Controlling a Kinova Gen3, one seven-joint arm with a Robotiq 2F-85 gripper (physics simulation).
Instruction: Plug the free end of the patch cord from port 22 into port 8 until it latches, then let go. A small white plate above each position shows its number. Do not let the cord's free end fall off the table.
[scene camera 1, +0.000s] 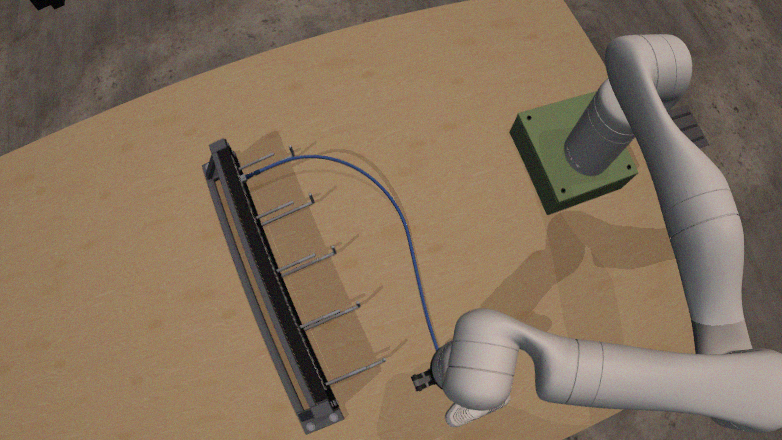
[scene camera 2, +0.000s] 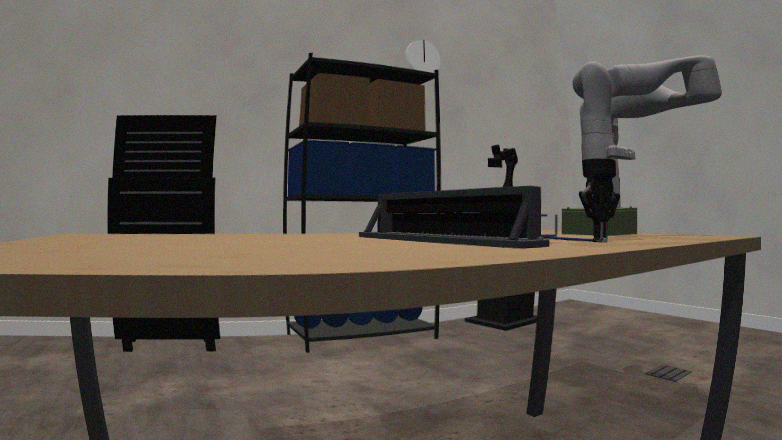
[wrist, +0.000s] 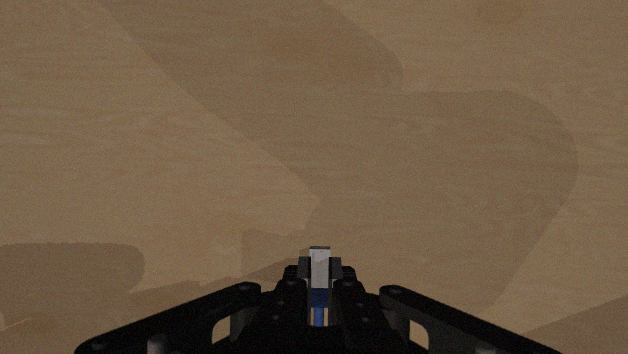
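Seen in the pictures: gripper, fingertip midpoint: (scene camera 2: 600, 240) (wrist: 319, 273); arm's base at its link origin: (scene camera 1: 587, 152).
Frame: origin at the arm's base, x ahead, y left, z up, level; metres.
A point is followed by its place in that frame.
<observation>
The blue patch cord (scene camera 1: 407, 229) {x 0.347, y -0.030, z -0.071 m} (scene camera 2: 571, 238) {x 0.389, y 0.132, z -0.073 m} (wrist: 318, 317) {x 0.395, y 0.194, z -0.071 m} curves from the upper end of the dark patch panel (scene camera 1: 257, 240) {x 0.584, y -0.091, z 0.021 m} (scene camera 2: 459, 191) {x 0.611, y 0.014, z 0.019 m} across the table to my gripper. One end sits in the panel. My gripper (scene camera 2: 600, 236) {x 0.397, y 0.217, z -0.074 m} (wrist: 319, 273) {x 0.397, y 0.217, z -0.074 m} points down at the table top and is shut on the cord's free plug (wrist: 320, 275) {x 0.398, y 0.219, z -0.067 m}. The plug's clear tip sticks out past the fingertips in the wrist view, with its blue boot and the cord behind it. The arm hides the plug in the scene camera 1 view. The number plates and port 8 cannot be made out.
Several thin metal rods (scene camera 1: 355, 372) {x 0.530, y 0.157, z -0.022 m} (scene camera 2: 556, 224) {x 0.482, y 0.159, z -0.042 m} stick out from the panel toward the robot's side. The green base block (scene camera 1: 546, 142) {x 0.063, y -0.050, z -0.002 m} (scene camera 2: 598, 221) stands on the table (scene camera 1: 136, 246) {x 0.828, y -0.221, z -0.078 m} (scene camera 2: 273, 295) {x 1.089, y 0.331, z -0.095 m} (wrist: 150, 150) {x 0.304, y 0.294, z -0.077 m}. A shelf rack (scene camera 2: 437, 109) stands behind the table.
</observation>
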